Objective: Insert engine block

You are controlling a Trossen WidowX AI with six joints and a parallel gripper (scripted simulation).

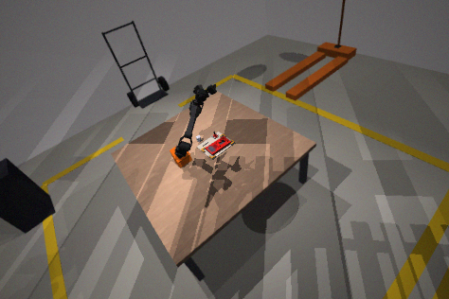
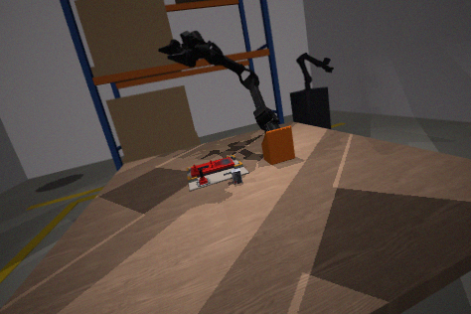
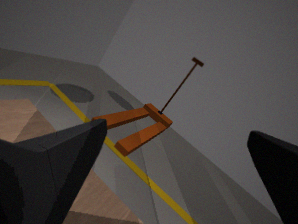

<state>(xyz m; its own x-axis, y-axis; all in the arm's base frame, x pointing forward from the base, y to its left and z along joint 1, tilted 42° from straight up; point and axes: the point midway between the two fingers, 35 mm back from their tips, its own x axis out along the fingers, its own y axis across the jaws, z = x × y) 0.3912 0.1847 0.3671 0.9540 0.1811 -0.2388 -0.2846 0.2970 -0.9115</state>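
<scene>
Now: the engine block 150 mm behind my gripper tip, 180 mm to the left of it and 510 mm below it.
</scene>
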